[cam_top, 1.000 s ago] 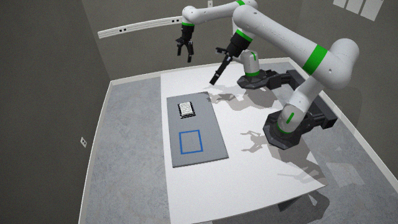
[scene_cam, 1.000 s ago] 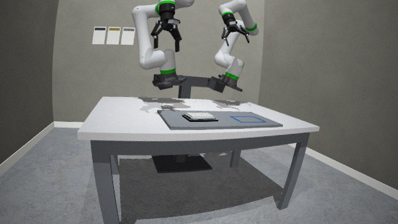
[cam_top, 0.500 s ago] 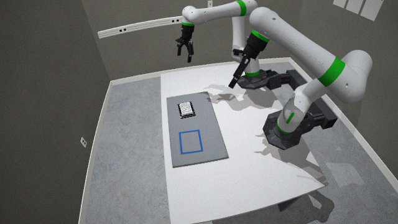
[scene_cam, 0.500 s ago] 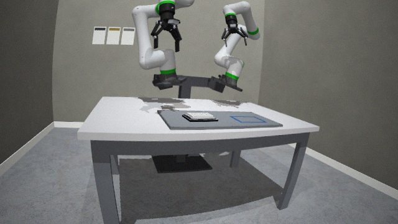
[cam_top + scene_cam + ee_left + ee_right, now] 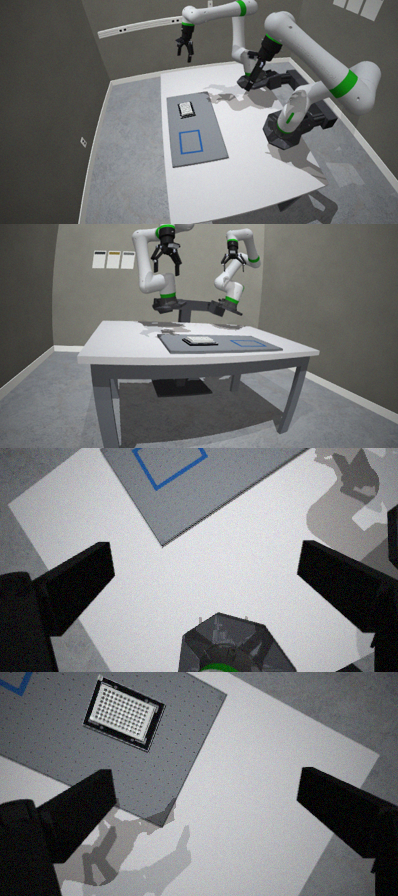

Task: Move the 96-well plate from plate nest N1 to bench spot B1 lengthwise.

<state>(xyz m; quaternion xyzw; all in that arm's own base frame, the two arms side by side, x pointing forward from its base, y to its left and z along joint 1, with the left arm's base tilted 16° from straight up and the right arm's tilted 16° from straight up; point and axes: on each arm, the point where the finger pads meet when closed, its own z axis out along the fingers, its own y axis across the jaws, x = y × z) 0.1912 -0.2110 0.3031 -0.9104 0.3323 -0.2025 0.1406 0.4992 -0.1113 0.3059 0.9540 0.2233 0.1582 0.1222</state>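
Note:
Now: right hand 40 mm short of the white 96-well plate, 210 mm to the right of it and 350 mm above it. From my right hand the other things lie so: black plate nest (40 mm ahead, 210 mm to the left, 360 mm below).

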